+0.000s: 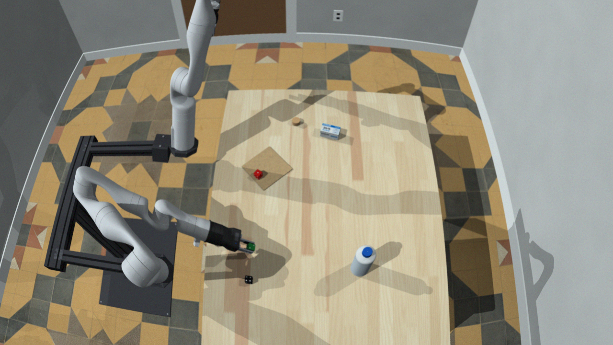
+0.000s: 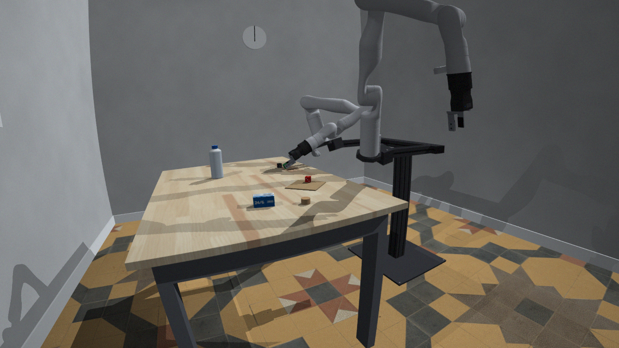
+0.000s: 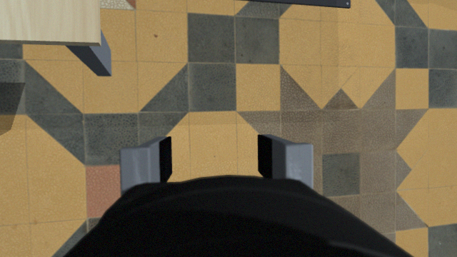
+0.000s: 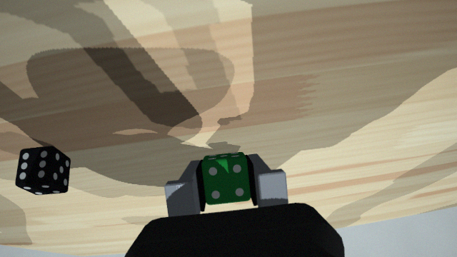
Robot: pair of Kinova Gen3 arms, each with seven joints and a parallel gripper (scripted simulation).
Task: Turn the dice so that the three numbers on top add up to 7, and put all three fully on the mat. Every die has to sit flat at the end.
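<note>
Right now the black die is 10 mm ahead of my right hand, 120 mm to the right of it and 20 mm below it. From my right hand the other things lie so: green die 10 mm ahead; red die 300 mm to the left, 20 mm below; brown square mat 30 mm ahead, 340 mm to the left, 30 mm below.
</note>
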